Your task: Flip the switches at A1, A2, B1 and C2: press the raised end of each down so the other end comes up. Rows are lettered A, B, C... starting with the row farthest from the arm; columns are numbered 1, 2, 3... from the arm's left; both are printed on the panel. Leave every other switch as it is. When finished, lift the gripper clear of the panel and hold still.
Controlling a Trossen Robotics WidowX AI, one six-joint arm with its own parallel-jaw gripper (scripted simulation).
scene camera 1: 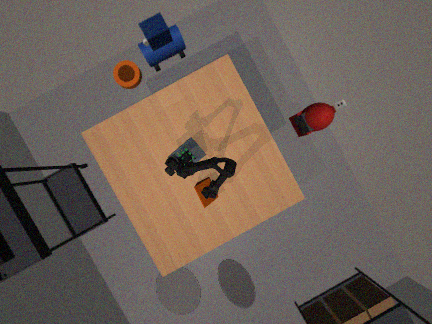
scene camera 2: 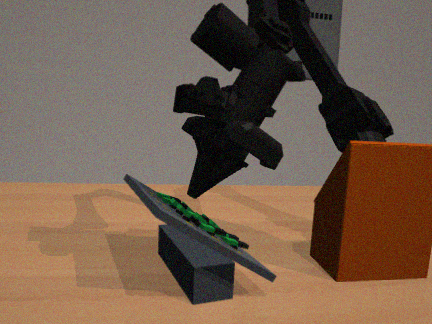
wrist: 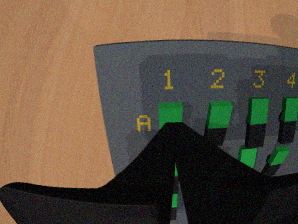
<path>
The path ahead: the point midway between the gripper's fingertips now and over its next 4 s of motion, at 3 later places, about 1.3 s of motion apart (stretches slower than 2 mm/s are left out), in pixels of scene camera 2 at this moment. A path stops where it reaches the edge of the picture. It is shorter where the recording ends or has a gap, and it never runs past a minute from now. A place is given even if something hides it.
The gripper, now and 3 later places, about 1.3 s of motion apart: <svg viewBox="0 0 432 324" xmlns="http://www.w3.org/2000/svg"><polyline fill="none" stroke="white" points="190,196 184,207 203,178 179,197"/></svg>
</path>
